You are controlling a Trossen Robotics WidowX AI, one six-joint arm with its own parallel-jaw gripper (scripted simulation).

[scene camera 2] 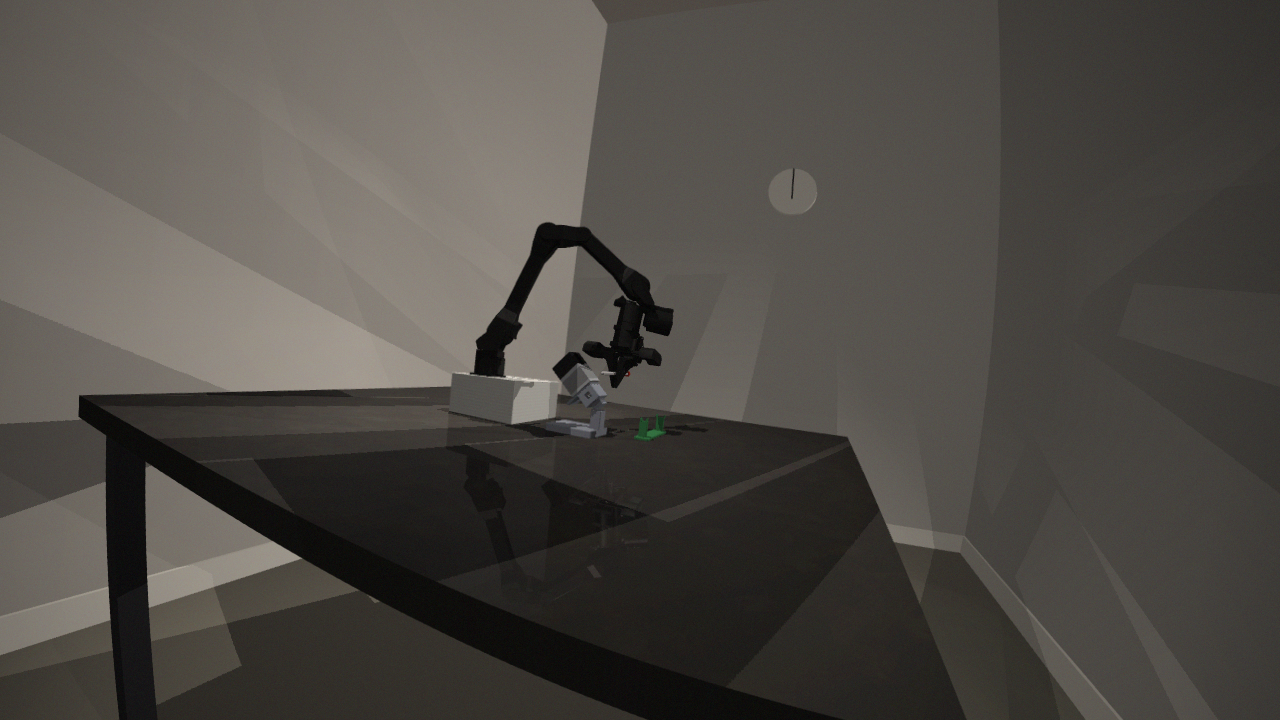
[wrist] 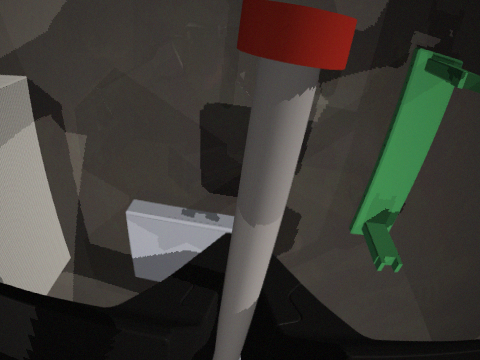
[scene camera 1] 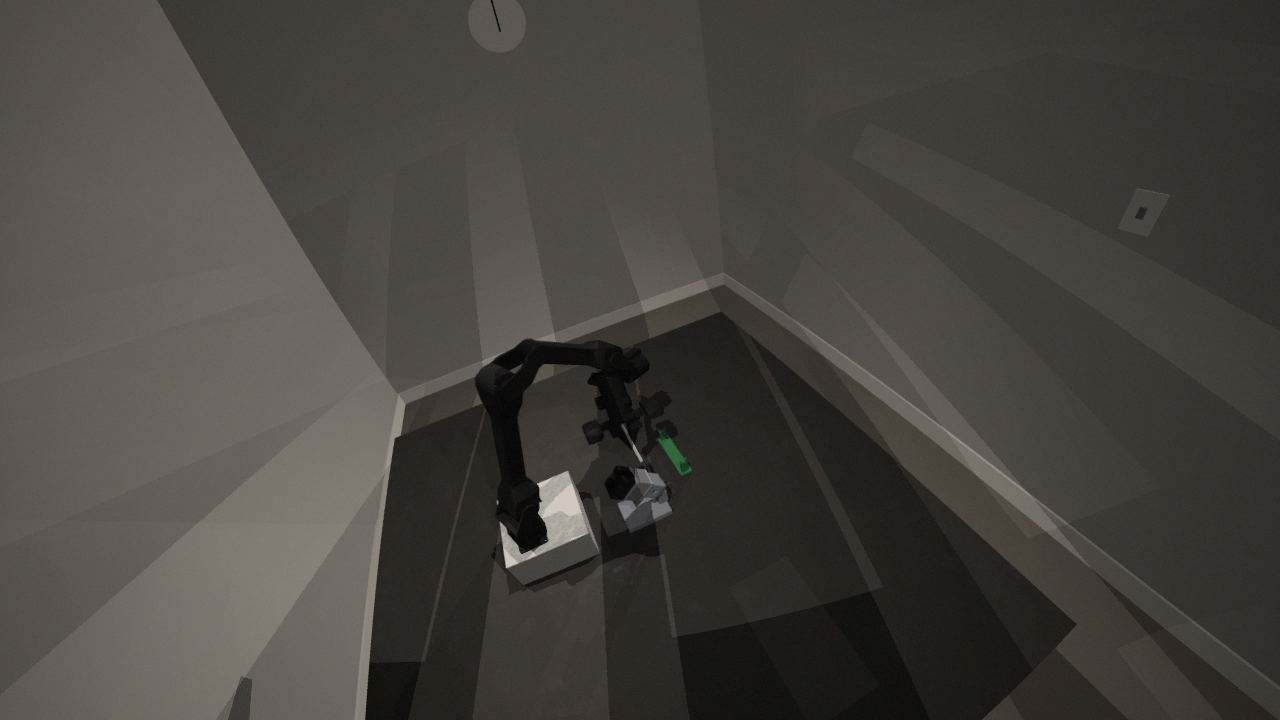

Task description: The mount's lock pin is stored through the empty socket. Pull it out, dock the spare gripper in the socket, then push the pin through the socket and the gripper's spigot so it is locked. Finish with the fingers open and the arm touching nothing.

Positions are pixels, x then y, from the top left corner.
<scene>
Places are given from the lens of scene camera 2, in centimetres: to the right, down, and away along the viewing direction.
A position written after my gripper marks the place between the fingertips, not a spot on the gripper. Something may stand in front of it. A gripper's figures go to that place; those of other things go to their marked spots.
my gripper point(scene camera 2: 613, 387): -6, 7, 111
spare gripper point(scene camera 2: 574, 373): -14, 3, 100
grey mount point(scene camera 2: 596, 427): -9, 14, 99
</scene>
